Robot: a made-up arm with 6 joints. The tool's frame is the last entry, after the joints. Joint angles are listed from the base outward.
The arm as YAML. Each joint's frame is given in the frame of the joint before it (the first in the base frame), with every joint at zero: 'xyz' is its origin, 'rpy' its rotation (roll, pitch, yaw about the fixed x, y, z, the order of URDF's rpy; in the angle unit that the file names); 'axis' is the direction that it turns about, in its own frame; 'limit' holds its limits. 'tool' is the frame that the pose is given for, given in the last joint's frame.
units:
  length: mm
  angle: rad
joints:
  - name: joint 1
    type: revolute
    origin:
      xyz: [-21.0, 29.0, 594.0]
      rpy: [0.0, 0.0, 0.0]
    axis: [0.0, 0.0, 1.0]
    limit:
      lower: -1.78
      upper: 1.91
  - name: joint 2
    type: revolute
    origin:
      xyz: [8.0, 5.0, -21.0]
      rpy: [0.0, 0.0, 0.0]
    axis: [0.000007, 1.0, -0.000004]
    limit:
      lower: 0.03
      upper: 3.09
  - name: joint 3
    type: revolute
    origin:
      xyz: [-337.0, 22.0, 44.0]
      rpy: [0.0, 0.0, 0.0]
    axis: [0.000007, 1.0, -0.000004]
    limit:
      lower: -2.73
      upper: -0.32
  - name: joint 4
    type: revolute
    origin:
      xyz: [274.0, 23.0, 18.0]
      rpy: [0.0, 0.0, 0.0]
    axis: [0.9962, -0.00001, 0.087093]
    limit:
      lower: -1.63
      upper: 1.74
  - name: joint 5
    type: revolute
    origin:
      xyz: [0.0, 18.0, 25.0]
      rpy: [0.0, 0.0, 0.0]
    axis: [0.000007, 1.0, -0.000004]
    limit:
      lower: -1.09
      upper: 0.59
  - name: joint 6
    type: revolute
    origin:
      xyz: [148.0, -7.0, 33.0]
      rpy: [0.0, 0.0, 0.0]
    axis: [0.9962, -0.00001, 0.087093]
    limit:
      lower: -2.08
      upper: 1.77
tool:
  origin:
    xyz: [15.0, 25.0, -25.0]
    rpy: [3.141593, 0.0, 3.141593]
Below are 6 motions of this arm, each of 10 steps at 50 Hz.
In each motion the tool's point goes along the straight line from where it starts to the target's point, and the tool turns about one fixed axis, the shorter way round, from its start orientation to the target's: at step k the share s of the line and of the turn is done. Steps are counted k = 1, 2, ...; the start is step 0. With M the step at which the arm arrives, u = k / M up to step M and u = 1 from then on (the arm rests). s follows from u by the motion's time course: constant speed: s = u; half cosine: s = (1 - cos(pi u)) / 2; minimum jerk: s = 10 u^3 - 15 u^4 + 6 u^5.
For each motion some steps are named. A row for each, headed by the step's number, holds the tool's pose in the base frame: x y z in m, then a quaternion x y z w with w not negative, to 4 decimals.
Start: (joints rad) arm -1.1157 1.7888 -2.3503 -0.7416 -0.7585 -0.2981
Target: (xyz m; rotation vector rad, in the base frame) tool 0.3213 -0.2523 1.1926 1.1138 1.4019 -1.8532
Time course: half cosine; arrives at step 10
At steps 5, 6, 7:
5: 0.3091 -0.2583 1.1924 0.4244 0.5237 -0.6915 0.2596
6: 0.3128 -0.2564 1.1925 0.4215 0.5233 -0.6913 0.2655
7: 0.3163 -0.2548 1.1925 0.4190 0.5230 -0.6911 0.2708

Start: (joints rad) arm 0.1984 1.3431 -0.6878 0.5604 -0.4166 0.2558
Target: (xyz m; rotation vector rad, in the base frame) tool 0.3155 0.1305 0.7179 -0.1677 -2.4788 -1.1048
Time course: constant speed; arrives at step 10
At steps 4, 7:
4: 0.3351 0.1366 0.7441 -0.0431 -0.9118 -0.3744 0.1630
7: 0.3253 0.1335 0.7310 -0.0517 -0.9020 -0.3860 0.1865

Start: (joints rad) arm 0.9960 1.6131 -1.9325 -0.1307 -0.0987 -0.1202
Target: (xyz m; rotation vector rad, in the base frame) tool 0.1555 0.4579 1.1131 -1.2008 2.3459 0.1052
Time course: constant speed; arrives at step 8
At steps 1, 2, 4, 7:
1: 0.1571 0.4629 1.1030 -0.4375 0.8665 -0.0022 0.2405
2: 0.1569 0.4622 1.1045 -0.4380 0.8658 0.0037 0.2418
4: 0.1564 0.4607 1.1073 -0.4391 0.8645 0.0153 0.2443
7: 0.1557 0.4586 1.1117 -0.4405 0.8622 0.0328 0.2482

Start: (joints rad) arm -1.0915 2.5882 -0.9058 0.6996 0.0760 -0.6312
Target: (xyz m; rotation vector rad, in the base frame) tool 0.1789 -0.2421 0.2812 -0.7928 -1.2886 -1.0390
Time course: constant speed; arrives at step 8
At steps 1, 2, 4, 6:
1: 0.1784 -0.2187 0.2755 -0.3398 -0.5481 -0.4340 0.6291
2: 0.1785 -0.2220 0.2763 -0.3403 -0.5495 -0.4363 0.6260
4: 0.1786 -0.2287 0.2779 -0.3413 -0.5522 -0.4407 0.6200
6: 0.1788 -0.2354 0.2796 -0.3422 -0.5549 -0.4452 0.6138

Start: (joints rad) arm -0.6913 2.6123 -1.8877 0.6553 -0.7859 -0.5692
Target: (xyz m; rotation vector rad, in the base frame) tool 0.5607 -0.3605 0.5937 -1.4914 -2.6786 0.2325
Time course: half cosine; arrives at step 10
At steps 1, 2, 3, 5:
1: 0.5170 -0.4324 0.5528 -0.5382 -0.8419 0.0103 0.0392
2: 0.5202 -0.4272 0.5558 -0.5344 -0.8442 0.0151 0.0388
3: 0.5251 -0.4190 0.5604 -0.5285 -0.8477 0.0225 0.0382
5: 0.5383 -0.3973 0.5727 -0.5127 -0.8568 0.0422 0.0365

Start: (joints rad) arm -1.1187 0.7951 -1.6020 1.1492 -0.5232 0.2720
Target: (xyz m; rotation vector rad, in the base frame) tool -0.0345 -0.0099 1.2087 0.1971 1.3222 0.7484
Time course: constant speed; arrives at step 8
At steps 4, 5, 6, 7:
4: -0.0406 0.0005 1.2132 0.1143 0.5995 0.2938 0.7357
5: -0.0391 -0.0021 1.2121 0.1080 0.5994 0.3051 0.7321
6: -0.0375 -0.0047 1.2109 0.1018 0.5991 0.3164 0.7284
7: -0.0360 -0.0073 1.2098 0.0955 0.5988 0.3275 0.7246

